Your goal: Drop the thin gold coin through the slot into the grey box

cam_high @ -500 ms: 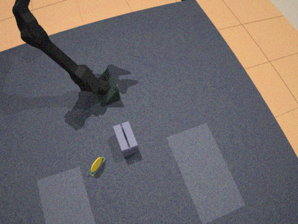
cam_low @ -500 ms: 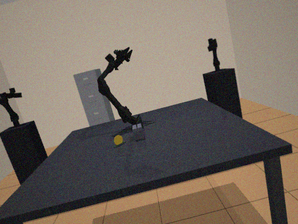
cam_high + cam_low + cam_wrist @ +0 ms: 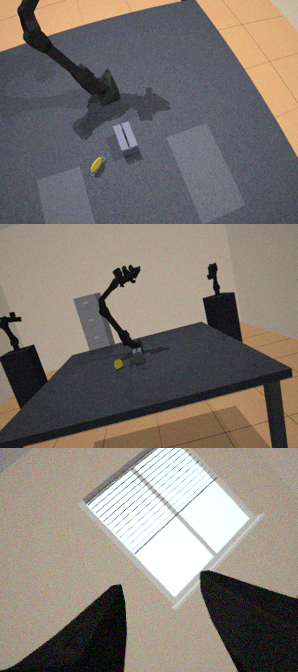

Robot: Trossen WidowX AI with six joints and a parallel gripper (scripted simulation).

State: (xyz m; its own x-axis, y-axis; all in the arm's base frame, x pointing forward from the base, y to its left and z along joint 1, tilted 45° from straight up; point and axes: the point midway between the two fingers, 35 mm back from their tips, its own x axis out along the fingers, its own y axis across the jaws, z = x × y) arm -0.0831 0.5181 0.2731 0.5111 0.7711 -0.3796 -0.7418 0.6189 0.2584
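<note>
Right now my gripper tip is 57 cm above the gold coin, 39 cm short of it and 37 cm to the left of it.
</note>
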